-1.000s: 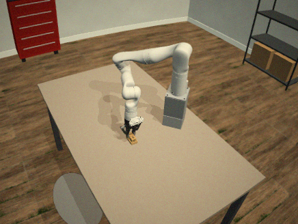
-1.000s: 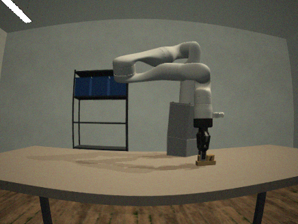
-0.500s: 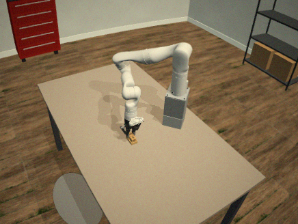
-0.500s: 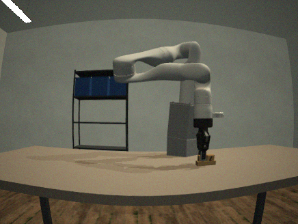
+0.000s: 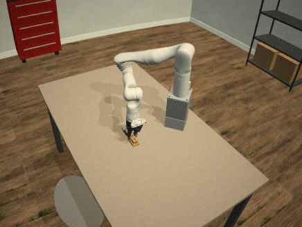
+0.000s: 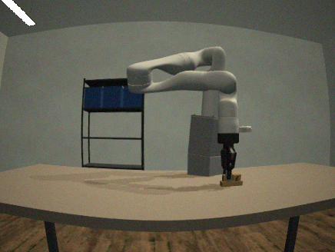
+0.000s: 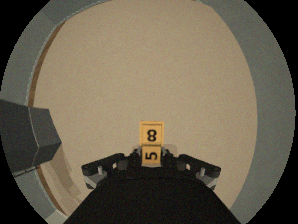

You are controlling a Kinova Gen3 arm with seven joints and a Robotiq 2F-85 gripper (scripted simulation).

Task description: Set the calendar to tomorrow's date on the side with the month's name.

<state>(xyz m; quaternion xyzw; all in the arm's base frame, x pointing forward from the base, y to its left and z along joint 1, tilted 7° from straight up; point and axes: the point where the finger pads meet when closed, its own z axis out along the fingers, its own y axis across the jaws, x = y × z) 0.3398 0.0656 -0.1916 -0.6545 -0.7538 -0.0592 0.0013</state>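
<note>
My hand is 3 cm above the wooden calendar tray and 2 cm to the right of it.
</note>
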